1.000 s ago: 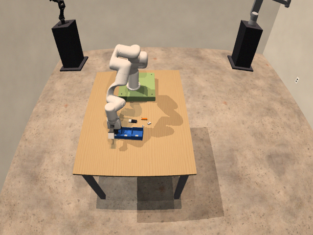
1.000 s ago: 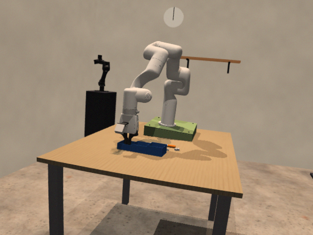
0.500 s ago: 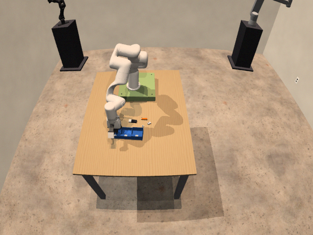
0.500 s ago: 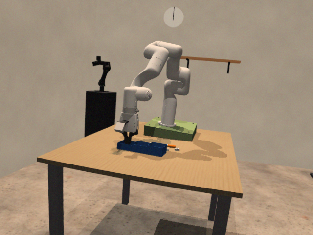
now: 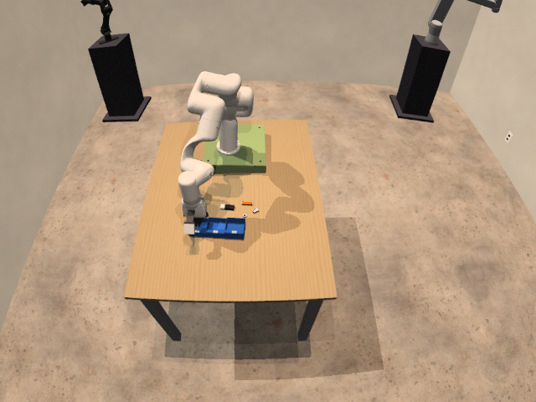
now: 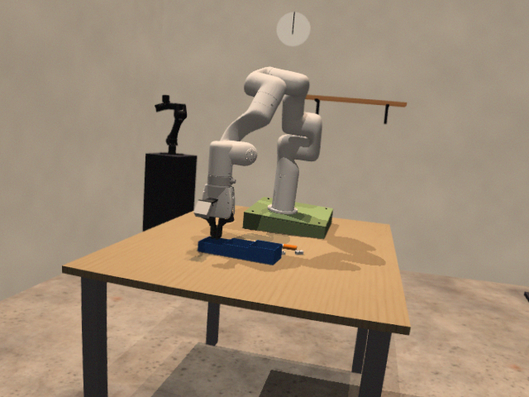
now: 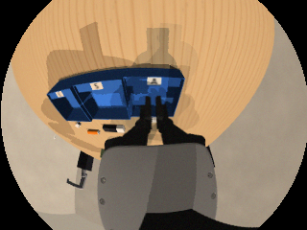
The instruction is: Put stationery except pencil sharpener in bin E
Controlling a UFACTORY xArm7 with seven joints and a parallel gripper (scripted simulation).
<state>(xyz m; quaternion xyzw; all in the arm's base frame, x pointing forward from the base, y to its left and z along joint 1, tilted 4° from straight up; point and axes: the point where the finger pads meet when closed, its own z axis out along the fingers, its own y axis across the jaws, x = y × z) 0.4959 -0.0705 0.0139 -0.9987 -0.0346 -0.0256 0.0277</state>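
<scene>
Right now my hand is 80 mm to the right of the blue bin tray and 40 mm above it. Round my hand: black item 130 mm behind, 110 mm to the left, 50 mm below; then orange stick 200 mm to the left, 160 mm behind, 50 mm below; then white flat piece 90 mm behind, 60 mm below, 10 mm to the right.
</scene>
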